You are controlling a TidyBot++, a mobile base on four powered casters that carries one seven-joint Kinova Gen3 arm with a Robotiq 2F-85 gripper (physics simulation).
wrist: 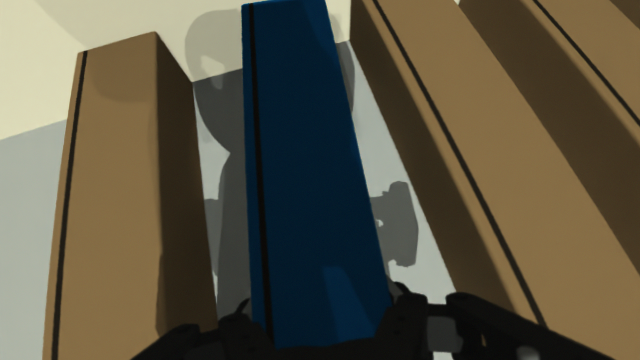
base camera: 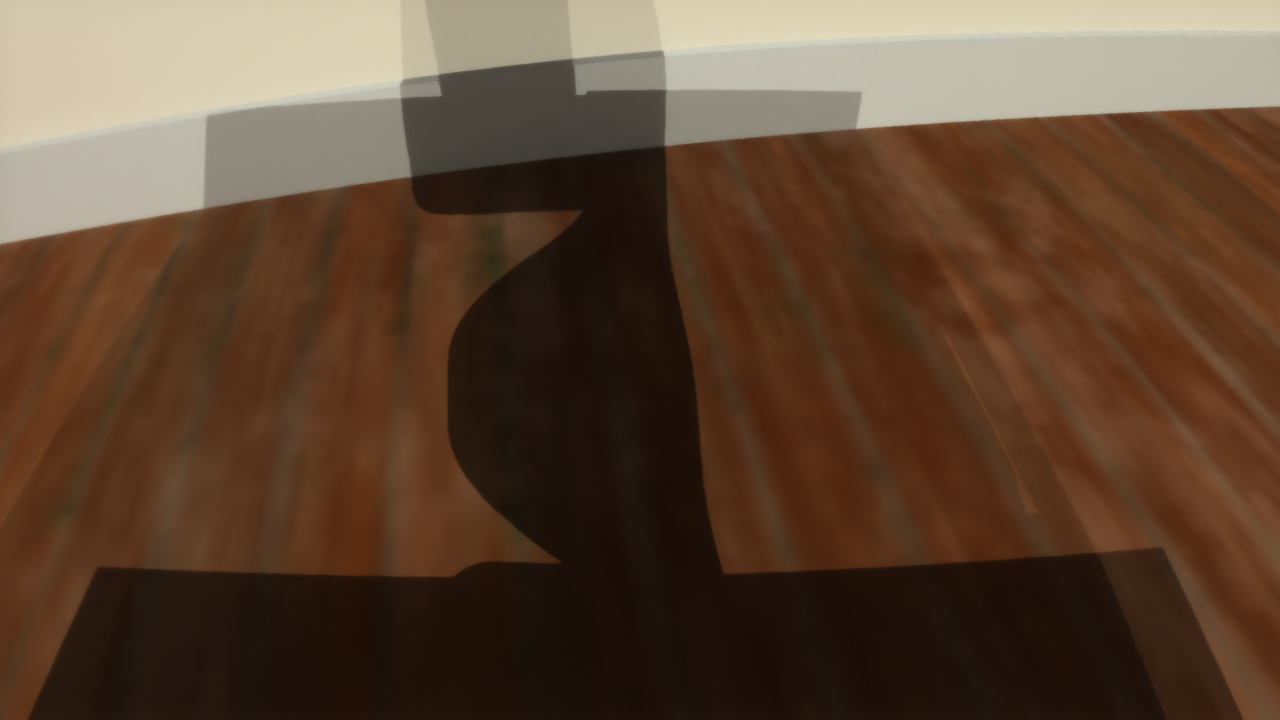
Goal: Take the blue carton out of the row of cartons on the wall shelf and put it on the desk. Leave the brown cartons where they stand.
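Places are measured from the arm's base along level axes (x back, y right, z up), in metres.
Pixels of known places: gripper, fingertip midpoint: [wrist: 323,298].
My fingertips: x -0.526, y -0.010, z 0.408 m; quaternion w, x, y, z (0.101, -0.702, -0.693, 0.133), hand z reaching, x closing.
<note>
For each thing: its top centre in the pictures, then the offset to it from my fingertips. Level surfaces: height alone.
- blue carton at its top centre: [wrist: 301,161] dz +0.045, dx -0.066, dy -0.001 m
- light grey shelf surface at its surface level: dz -0.014 m
- further brown carton at its top centre: [wrist: 631,67] dz +0.044, dx -0.101, dy +0.199 m
- wooden floor at its surface level: dz -0.805 m
The blue carton [wrist: 305,150] stands in the row in the wrist view, with a dark stripe along its left edge. My gripper [wrist: 323,298] is shut on its near part, at the bottom of the wrist view, with one black finger against each side. A brown carton [wrist: 115,175] stands to the left, and another brown carton [wrist: 480,120] stands to the right, each with a gap between it and the blue one. The light grey shelf surface [wrist: 395,165] shows in the gaps. The desk does not show in these views.
Part of a further brown carton [wrist: 595,30] shows at the upper right. The cream wall [wrist: 30,65] is behind the row. The base camera shows the wooden floor [base camera: 895,358], a pale baseboard [base camera: 1029,76] and the robot's dark shadow.
</note>
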